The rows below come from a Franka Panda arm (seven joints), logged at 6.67 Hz.
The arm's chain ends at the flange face. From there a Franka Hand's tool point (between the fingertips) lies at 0.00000 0.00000 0.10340 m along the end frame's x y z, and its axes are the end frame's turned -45 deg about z.
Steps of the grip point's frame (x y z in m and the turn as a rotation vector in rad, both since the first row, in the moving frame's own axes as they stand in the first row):
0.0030, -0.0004, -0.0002, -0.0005, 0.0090, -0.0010
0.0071, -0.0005, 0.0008, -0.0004, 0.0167, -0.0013
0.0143, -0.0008, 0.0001, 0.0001, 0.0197, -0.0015
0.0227, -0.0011, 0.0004, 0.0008, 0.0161, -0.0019
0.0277, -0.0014, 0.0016, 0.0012, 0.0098, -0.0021
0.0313, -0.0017, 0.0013, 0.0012, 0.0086, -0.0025
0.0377, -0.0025, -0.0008, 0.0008, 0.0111, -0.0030
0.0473, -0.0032, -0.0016, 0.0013, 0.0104, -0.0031
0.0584, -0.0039, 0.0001, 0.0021, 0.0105, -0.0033
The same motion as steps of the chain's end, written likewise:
0.0011, -0.0018, -0.0002, 0.0060, 0.0067, -0.0010
0.0034, -0.0042, 0.0008, 0.0115, 0.0121, -0.0013
0.0081, -0.0092, 0.0001, 0.0140, 0.0139, -0.0015
0.0142, -0.0156, 0.0004, 0.0120, 0.0108, -0.0019
0.0180, -0.0198, 0.0016, 0.0078, 0.0061, -0.0021
0.0204, -0.0226, 0.0013, 0.0069, 0.0052, -0.0025
0.0241, -0.0276, -0.0008, 0.0084, 0.0073, -0.0030
0.0305, -0.0349, -0.0016, 0.0083, 0.0064, -0.0031
0.0379, -0.0431, 0.0001, 0.0089, 0.0059, -0.0033

